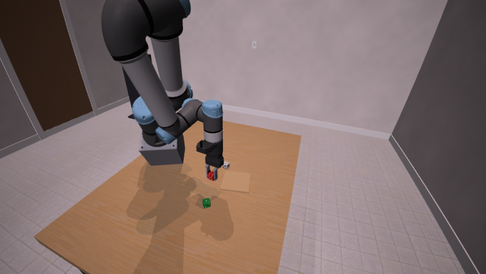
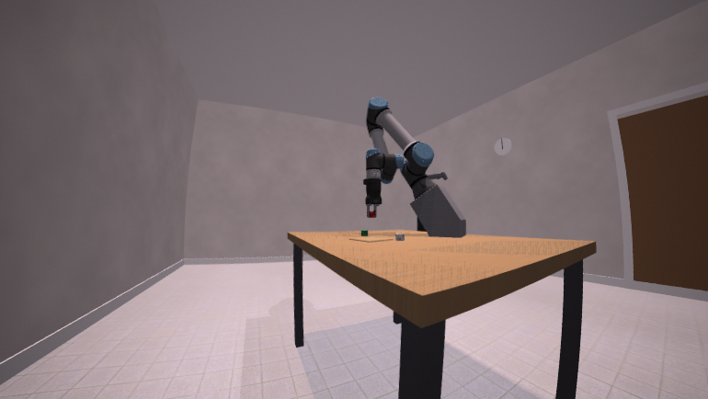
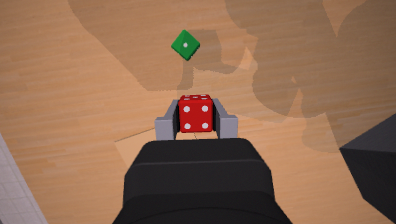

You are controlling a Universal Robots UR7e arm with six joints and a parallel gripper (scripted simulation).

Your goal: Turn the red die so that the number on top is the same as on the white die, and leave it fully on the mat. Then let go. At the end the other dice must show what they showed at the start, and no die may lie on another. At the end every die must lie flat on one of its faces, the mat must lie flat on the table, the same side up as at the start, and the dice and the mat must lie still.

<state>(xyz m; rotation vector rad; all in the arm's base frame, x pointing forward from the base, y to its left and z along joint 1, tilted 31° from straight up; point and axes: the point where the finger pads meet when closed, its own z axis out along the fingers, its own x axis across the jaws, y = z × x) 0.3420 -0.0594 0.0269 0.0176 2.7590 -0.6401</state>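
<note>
Now: hand right at the red die. Round my hand: white die (30 mm behind, 210 mm to the left, 100 mm below); green die (70 mm to the right, 100 mm below); tan mat (70 mm ahead, 120 mm to the left, 120 mm below).
</note>
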